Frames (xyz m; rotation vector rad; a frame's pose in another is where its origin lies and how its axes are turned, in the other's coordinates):
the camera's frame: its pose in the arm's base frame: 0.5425 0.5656 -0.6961 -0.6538 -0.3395 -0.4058
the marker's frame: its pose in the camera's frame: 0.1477 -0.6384 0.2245 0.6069 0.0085 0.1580
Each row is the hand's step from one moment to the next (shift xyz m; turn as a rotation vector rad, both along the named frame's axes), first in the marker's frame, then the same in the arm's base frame.
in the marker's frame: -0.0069 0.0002 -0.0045 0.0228 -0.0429 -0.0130
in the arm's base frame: -0.0047 0.0005 -0.0067 0.0193 -0.0464 -0.0012
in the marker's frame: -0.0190 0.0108 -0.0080 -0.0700 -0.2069 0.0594
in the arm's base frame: -0.0130 0.0121 -0.0151 -0.1168 -0.1896 0.0405
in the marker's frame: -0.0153 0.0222 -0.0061 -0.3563 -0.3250 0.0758
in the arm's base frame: -0.0086 0.0231 -0.0126 -0.4040 -0.2704 -0.0443
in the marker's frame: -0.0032 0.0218 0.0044 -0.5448 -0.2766 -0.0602
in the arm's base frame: -0.0013 0.0224 0.0017 -0.5213 -0.2148 -0.2431
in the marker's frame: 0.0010 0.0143 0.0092 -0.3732 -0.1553 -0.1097
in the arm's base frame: -0.0003 0.0150 0.0081 -0.3273 -0.1207 -0.2319
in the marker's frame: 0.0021 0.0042 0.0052 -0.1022 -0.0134 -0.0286
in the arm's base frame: 0.0007 0.0045 0.0054 -0.0858 -0.0041 -0.0638
